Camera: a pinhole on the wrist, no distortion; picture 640 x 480 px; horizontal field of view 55.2 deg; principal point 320.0 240.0 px. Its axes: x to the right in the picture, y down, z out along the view. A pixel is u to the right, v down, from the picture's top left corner.
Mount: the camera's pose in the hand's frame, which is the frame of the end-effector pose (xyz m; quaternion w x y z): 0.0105 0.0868 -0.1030 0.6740 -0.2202 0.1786 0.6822
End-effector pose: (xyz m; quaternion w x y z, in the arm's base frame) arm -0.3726 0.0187 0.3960 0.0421 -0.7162 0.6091 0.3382
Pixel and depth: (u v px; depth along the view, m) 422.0 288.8 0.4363
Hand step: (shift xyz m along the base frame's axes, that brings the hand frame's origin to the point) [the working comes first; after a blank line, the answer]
In the camera's frame: 0.0727 0.0348 0.4363

-0.4424 0.0495 -0.0091
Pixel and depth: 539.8 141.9 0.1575
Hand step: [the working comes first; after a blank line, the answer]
In the camera's frame: 0.0566 -0.0252 0.1575

-0.1975 -0.0785 0.0632
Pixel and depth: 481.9 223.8 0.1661
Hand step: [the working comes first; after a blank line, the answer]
In the camera's frame: 0.0439 -0.0044 0.1661

-0.1979 -0.0527 0.0625
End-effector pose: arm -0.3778 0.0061 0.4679 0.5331 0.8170 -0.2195 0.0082
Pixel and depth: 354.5 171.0 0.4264
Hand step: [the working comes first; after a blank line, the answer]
In the camera's frame: 0.0240 -0.0481 0.4264

-0.1485 -0.3390 0.1967
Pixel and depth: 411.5 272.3 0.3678
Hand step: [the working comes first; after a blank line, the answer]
In the camera's frame: 0.0550 0.0194 0.3678

-0.1879 -0.2533 0.2044
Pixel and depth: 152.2 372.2 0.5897
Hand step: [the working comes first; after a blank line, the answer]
In the camera's frame: -0.1617 0.1274 0.5897

-0.3400 -0.4492 -0.0109
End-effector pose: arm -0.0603 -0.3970 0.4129 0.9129 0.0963 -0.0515 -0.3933
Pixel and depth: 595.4 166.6 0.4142
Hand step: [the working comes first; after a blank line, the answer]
In the camera's frame: 0.1864 -0.0497 0.4142

0.3320 0.2687 0.2450
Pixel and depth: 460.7 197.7 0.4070
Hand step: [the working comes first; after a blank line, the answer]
In the camera's frame: 0.0936 -0.0281 0.4070

0.2515 0.2232 0.2687
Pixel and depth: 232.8 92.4 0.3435
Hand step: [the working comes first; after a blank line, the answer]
In the camera's frame: -0.0489 -0.0828 0.3435

0.1784 0.0750 0.2629
